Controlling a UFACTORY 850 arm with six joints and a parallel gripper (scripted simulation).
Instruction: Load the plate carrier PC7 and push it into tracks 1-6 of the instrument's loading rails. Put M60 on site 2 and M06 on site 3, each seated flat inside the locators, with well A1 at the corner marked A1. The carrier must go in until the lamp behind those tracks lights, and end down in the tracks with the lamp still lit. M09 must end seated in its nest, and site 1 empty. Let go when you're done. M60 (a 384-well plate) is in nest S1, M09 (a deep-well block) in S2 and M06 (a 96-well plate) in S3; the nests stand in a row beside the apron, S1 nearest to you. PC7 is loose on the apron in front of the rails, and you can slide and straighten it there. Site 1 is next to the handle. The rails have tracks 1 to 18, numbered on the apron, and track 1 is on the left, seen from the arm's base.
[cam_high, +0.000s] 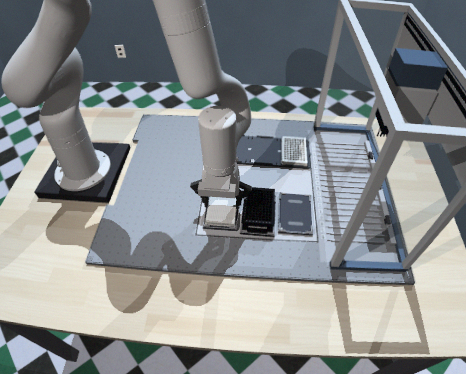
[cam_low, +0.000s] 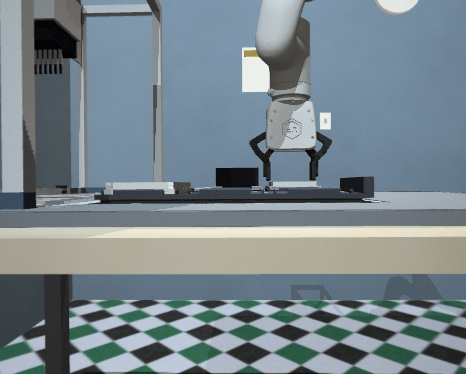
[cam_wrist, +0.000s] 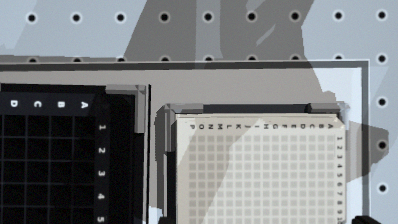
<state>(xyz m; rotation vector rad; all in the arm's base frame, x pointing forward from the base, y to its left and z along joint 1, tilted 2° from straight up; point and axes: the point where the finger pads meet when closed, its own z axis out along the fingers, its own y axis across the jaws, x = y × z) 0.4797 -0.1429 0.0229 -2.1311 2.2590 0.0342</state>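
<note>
My gripper is now 30 mm above the nest S1. Round my hand: carrier PC7 (250 mm to the left, 130 mm ahead, 20 mm below); then nest S3 (220 mm ahead, 30 mm below, 10 mm to the right); then plate (240 mm to the left, 230 mm ahead, 20 mm below).
</note>
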